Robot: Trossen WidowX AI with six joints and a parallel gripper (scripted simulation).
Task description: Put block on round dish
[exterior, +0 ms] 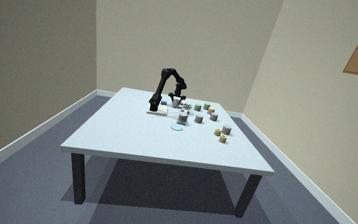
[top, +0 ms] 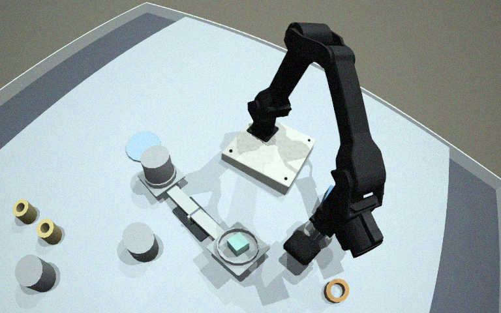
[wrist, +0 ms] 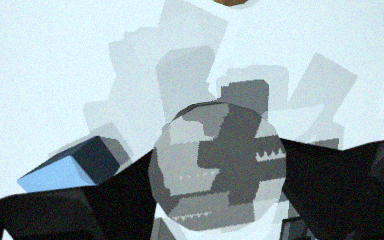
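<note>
Now: gripper tip 12 cm short of the pale green block, 11 cm to the left of it and 5 cm below it. Also, from my gripper tip: grey cup (39 cm to the right, 8 cm ahead, 2 cm above); then round light-blue dish (48 cm to the right, 4 cm below, 4 cm ahead); then balance beam (24 cm to the right, 10 cm ahead).
</note>
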